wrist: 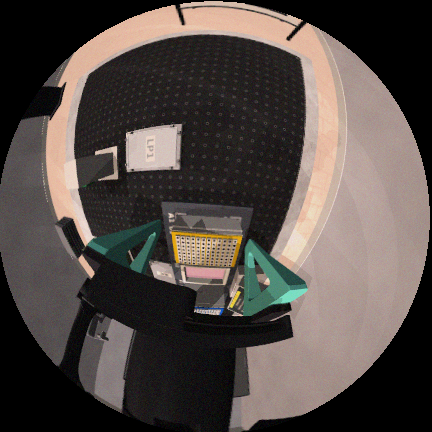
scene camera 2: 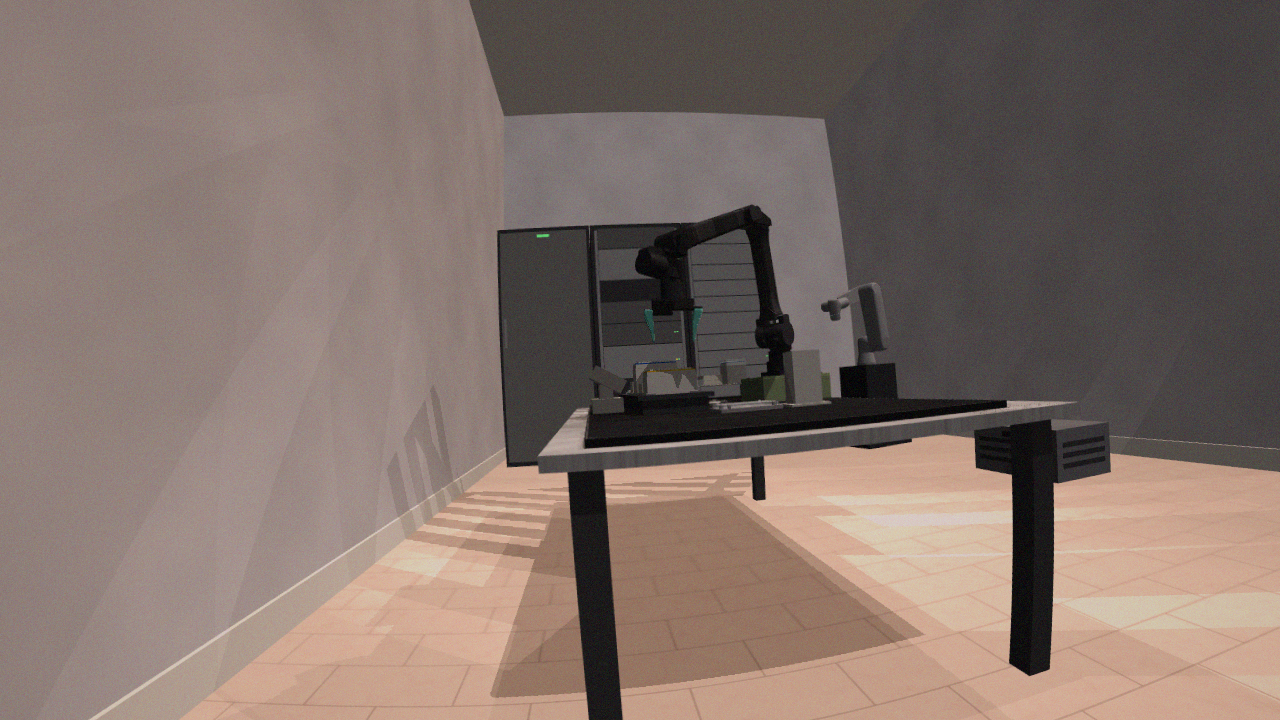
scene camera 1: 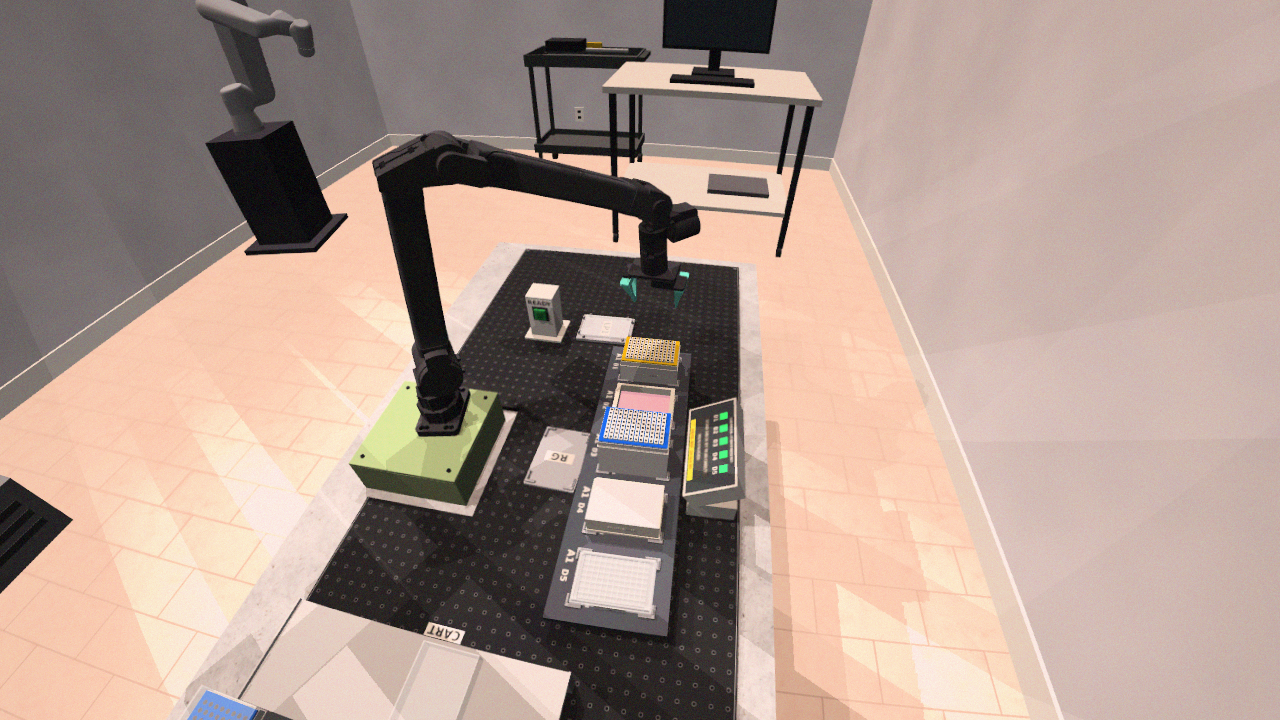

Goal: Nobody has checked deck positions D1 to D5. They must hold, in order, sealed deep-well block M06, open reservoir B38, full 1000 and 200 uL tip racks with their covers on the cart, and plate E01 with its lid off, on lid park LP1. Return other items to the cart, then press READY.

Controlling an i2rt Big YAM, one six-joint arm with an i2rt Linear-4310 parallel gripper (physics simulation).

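Places are measured from the arm's base along level axes (x up, y left, z back), in metres.
Pixels of known places: gripper, fingertip midpoint: (wrist: 203,234) (scene camera 2: 673,341) (scene camera 1: 655,303); arm's base, origin of the base link: (scene camera 2: 781,375) (scene camera 1: 445,413).
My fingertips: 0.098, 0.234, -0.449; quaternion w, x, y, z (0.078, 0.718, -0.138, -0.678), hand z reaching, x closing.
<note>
Ahead of a thing's pixels: the offset from my fingertips to its middle, as dx, dy, dz. "pt": to the spot under its first point.
My gripper (scene camera 1: 656,300) (scene camera 2: 673,337) (wrist: 203,234) is open and empty, high above the D1 end of the deck. A yellow-topped tip rack {-0.094, -0.087, +0.014} (scene camera 1: 651,351) (wrist: 206,250) stands at D1. An open reservoir {-0.110, -0.209, +0.035} (scene camera 1: 646,400) (wrist: 205,273) with pink contents is at D2. A blue-topped tip rack {-0.077, -0.331, +0.056} (scene camera 1: 635,427) (wrist: 208,311) stands at D3. A plain white box-like item {-0.105, -0.454, +0.077} (scene camera 1: 626,504) is at D4, and a low white well plate {-0.119, -0.576, +0.098} (scene camera 1: 614,580) is at D5. Lid park LP1 {pt -0.156, +0.105, +0.123} (scene camera 1: 605,328) (wrist: 150,161) shows its label. The green READY button {pt -0.093, +0.085, +0.286} (scene camera 1: 540,315) faces the scene camera. Item codes are unreadable.
The cart {pt -0.114, -0.694, +0.540} (scene camera 1: 313,658) is at lower left, partly cut off, with a translucent tray-like piece {-0.101, -0.744, +0.342} (scene camera 1: 438,682) and a blue item {pt -0.020, -0.776, +0.581} (scene camera 1: 219,707). The RG pad {pt -0.166, -0.353, +0.238} (scene camera 1: 544,479) lies beside D3. A tilted console {pt -0.054, -0.378, -0.084} (scene camera 1: 714,452) with green lights stands along the deck's other side.
</note>
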